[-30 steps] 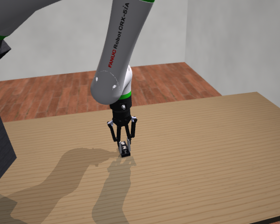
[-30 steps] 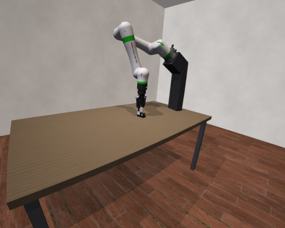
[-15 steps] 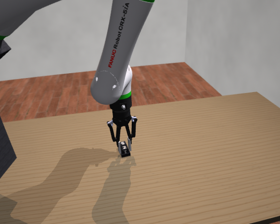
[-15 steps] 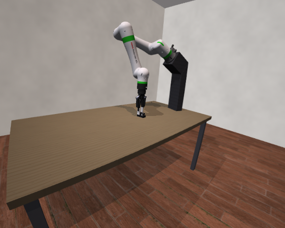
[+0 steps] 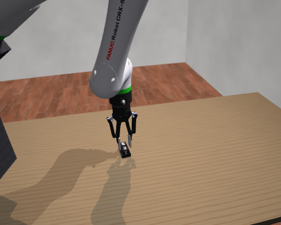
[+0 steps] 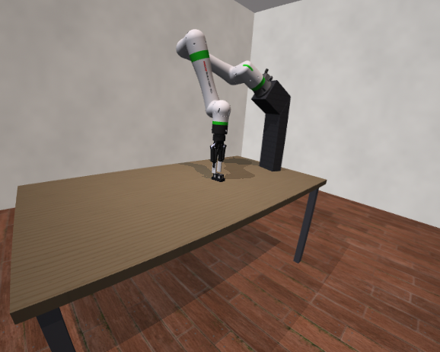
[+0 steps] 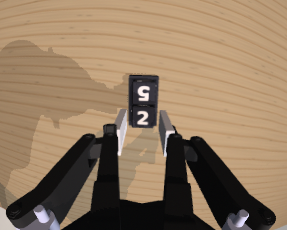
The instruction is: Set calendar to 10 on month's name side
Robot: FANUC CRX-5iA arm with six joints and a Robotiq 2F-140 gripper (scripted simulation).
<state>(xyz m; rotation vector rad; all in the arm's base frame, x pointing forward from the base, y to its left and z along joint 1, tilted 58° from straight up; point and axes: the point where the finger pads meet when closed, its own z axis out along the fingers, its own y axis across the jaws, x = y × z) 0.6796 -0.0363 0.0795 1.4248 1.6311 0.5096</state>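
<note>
Now: hand 50 mm above the cube. The rest, counted from my hand: black tray: 20 mm to the left, 70 mm below.
</note>
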